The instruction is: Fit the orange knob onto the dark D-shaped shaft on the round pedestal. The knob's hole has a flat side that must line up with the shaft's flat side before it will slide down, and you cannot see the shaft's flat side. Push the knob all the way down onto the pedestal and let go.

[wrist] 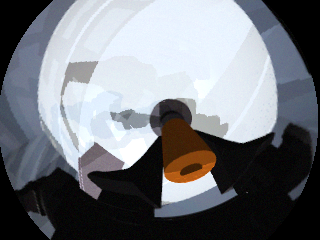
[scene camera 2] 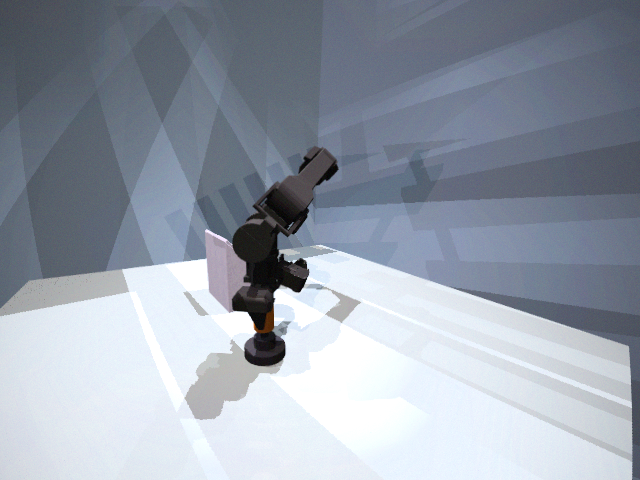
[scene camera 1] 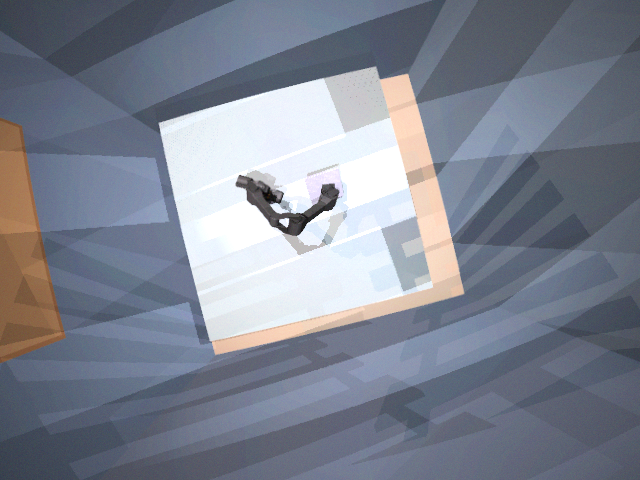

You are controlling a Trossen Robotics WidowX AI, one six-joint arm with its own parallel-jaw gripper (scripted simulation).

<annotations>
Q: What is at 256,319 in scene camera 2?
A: My gripper.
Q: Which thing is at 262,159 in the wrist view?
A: My gripper.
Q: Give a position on a round dark pedestal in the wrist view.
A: At 169,109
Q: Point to an orange knob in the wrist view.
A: At 187,157
</annotations>
